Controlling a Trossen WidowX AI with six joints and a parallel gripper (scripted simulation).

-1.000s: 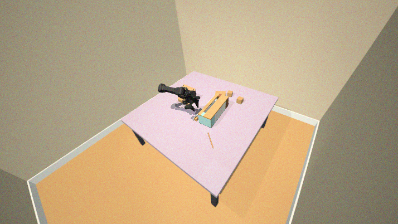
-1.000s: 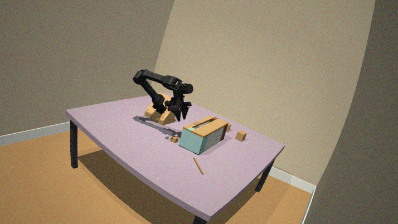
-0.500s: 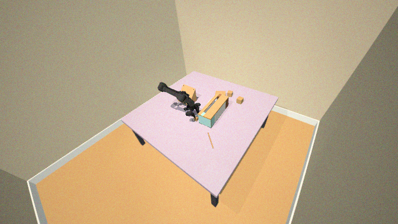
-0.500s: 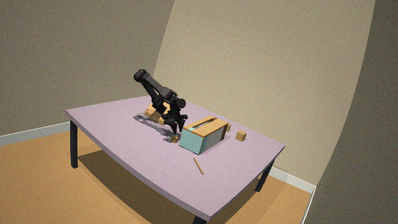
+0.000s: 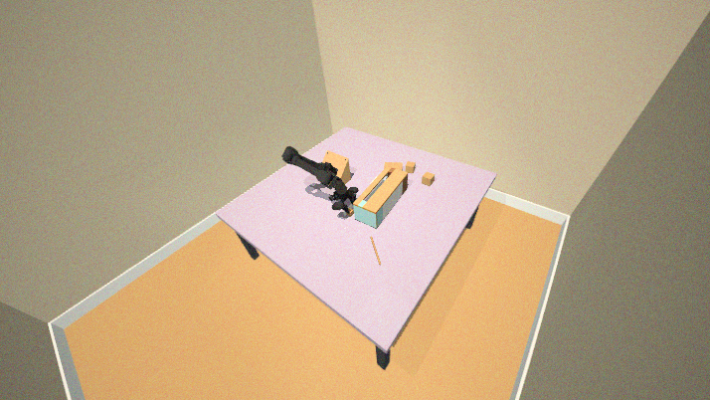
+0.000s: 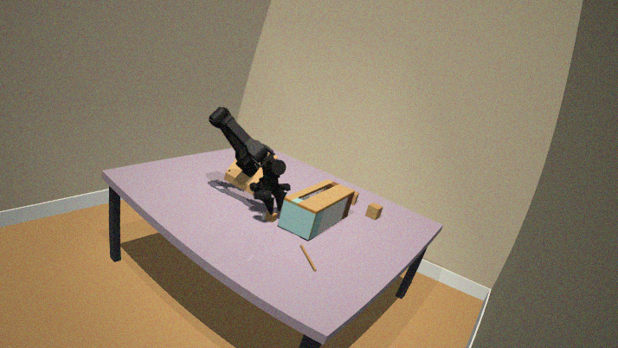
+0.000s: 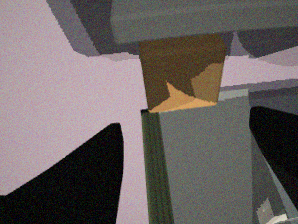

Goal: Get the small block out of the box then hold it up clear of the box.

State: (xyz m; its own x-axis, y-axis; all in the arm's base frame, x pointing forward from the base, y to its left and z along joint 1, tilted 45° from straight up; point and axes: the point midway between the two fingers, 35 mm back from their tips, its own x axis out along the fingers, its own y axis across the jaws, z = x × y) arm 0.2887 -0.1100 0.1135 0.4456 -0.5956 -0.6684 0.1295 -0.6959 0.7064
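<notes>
The tan block is 2 cm behind my gripper tip and 3 cm below it. The rest, counted from my gripper tip: thin tan stick (26 cm ahead, 11 cm to the right, 4 cm below); box (4 cm ahead, 18 cm to the left, 2 cm above).
</notes>
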